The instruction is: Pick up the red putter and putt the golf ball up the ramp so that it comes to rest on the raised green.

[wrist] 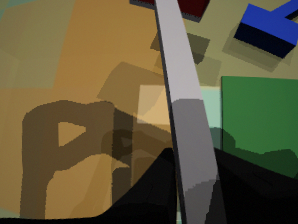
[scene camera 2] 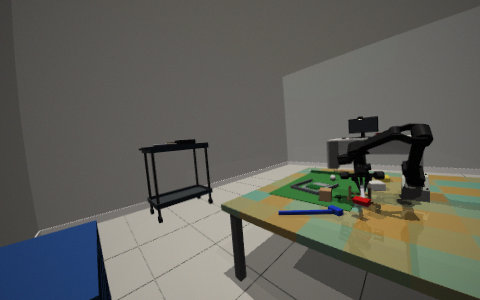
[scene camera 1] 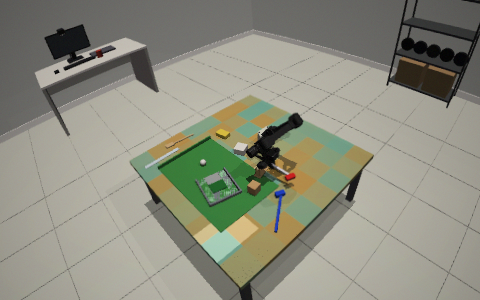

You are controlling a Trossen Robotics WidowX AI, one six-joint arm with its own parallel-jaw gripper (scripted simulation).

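A ramp is visible in the pictures, as is my gripper.
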